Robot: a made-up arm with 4 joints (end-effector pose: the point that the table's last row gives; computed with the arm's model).
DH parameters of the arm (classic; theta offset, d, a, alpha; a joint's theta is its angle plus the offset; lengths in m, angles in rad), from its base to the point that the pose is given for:
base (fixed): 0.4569 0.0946 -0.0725 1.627
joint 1: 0 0.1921 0.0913 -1.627
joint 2: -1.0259 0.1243 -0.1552 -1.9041
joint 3: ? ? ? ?
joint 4: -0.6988 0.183 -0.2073 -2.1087
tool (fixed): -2.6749 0.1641 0 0
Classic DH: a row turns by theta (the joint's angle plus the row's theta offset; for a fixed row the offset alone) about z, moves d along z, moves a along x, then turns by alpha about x.
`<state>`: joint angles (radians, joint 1 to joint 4).
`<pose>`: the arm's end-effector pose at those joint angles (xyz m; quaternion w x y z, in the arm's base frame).
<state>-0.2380 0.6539 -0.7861 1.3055</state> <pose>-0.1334 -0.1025 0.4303 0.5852 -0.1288 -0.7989 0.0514</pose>
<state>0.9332 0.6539 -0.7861 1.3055</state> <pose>-0.3686 -0.1999 0.1397 0.1250 -0.0151 -0.9641 -0.2337</pose>
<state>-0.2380 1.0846 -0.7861 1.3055</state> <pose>-0.1149 -0.2315 0.4403 0.5848 0.0675 -0.7964 0.1387</pose>
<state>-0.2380 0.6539 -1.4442 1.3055</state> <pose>-0.2431 -0.1656 0.3339 0.3215 -0.0021 -0.9460 0.0423</pose>
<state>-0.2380 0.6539 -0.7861 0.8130</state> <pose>-0.1704 -0.0391 0.3326 0.3996 -0.2703 -0.8730 0.0717</pose>
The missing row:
joint 3: 1.3645 -0.059 0.0201 1.0367
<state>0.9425 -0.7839 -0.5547 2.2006</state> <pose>-0.3102 -0.2093 0.3412 0.3455 0.1132 -0.5699 -0.7369</pose>
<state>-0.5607 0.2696 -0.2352 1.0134</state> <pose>0.0811 0.0843 0.3400 0.6947 -0.4874 -0.5171 0.1115</pose>
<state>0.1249 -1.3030 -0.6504 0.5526</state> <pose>0.3208 0.0415 0.3129 0.1778 -0.9238 -0.2030 -0.2715</pose>
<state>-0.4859 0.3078 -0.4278 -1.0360</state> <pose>0.0324 -0.0877 -0.0348 0.2661 0.6499 0.5802 -0.4126</pose>
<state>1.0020 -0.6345 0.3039 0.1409</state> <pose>0.0048 -0.0462 0.4272 0.5253 -0.5941 -0.3716 -0.4828</pose>
